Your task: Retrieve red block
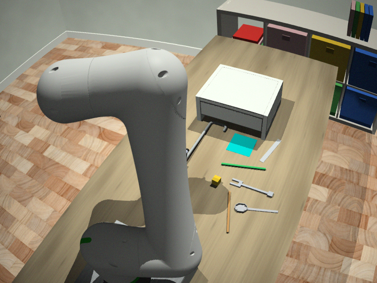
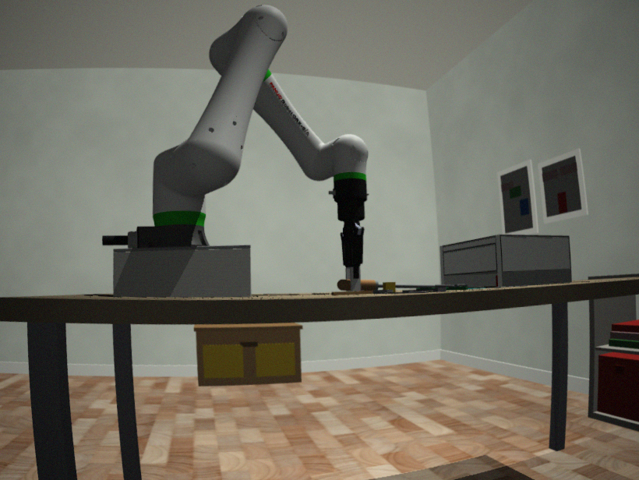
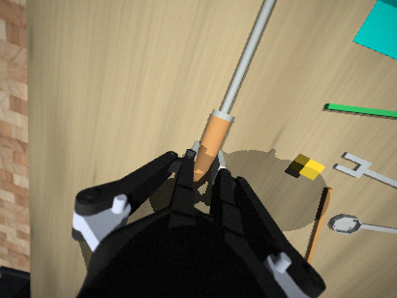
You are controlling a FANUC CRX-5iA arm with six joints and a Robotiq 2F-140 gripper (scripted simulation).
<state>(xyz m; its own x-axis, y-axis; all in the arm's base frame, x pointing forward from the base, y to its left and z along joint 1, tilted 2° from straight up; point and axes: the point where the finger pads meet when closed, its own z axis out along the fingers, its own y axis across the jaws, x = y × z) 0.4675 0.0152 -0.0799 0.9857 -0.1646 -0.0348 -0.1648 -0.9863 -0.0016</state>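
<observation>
The yellow cube is 15 cm to the right of my hand, 3 cm below it and 2 cm ahead of it. From my hand the other things lie so: hook tool: 14 cm ahead, 6 cm to the right, 2 cm below; then green stick: 24 cm to the right, 11 cm ahead, 3 cm below; then wooden stick: 23 cm to the right, 10 cm behind, 3 cm below.
</observation>
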